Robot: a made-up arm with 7 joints.
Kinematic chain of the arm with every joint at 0, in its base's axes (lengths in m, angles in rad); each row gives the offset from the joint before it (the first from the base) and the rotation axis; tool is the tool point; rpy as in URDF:
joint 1: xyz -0.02 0.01 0.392 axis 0 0.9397 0.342
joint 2: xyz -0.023 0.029 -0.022 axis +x
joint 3: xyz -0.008 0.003 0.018 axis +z
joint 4: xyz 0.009 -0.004 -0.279 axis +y
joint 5: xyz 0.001 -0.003 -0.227 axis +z
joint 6: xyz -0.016 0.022 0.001 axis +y
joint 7: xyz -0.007 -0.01 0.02 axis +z
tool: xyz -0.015 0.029 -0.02 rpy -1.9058 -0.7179 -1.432
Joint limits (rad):
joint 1: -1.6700..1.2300
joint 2: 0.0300..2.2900
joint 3: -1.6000..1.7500
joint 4: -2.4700..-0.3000
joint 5: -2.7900..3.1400
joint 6: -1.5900..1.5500
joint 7: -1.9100..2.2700
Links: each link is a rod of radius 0.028 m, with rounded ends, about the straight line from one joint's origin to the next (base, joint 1, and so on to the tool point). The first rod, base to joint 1, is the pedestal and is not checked.
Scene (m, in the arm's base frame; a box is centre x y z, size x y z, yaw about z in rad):
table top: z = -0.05
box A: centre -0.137 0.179 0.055 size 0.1 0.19 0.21 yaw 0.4
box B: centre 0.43 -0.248 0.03 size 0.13 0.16 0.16 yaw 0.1
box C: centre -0.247 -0.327 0 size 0.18 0.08 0.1 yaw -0.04
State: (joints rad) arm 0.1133 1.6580 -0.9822 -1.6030 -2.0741 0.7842 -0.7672
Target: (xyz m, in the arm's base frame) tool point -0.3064 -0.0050 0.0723
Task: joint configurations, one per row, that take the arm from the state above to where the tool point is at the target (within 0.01 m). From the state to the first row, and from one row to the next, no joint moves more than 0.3 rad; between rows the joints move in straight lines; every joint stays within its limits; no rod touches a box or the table.
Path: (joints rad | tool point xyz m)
1: 0.3799 1.7787 -0.9697 -1.3205 -2.1948 0.7758 -0.7889 | -0.0402 0.3552 0.2114
2: 0.6465 1.8993 -0.9572 -1.0380 -2.3155 0.7674 -0.8105 | -0.0992 0.4257 0.2933
3: 0.7502 1.6192 -1.0416 -1.0326 -2.1821 0.7534 -0.6652 | -0.1911 0.3709 0.2231
4: 0.8538 1.3390 -1.1261 -1.0272 -2.0488 0.7393 -0.5199 | -0.2721 0.2861 0.1780
5: 0.9575 1.0588 -1.2106 -1.0218 -1.9154 0.7253 -0.3745 | -0.3327 0.1809 0.1578
6: 0.8351 0.8257 -1.3271 -1.0517 -2.0525 0.7670 -0.6672 | -0.3285 0.0872 0.1060
7: 0.7127 0.5926 -1.4436 -1.0816 -2.1895 0.8088 -0.9598 | -0.3064 -0.0050 0.0723

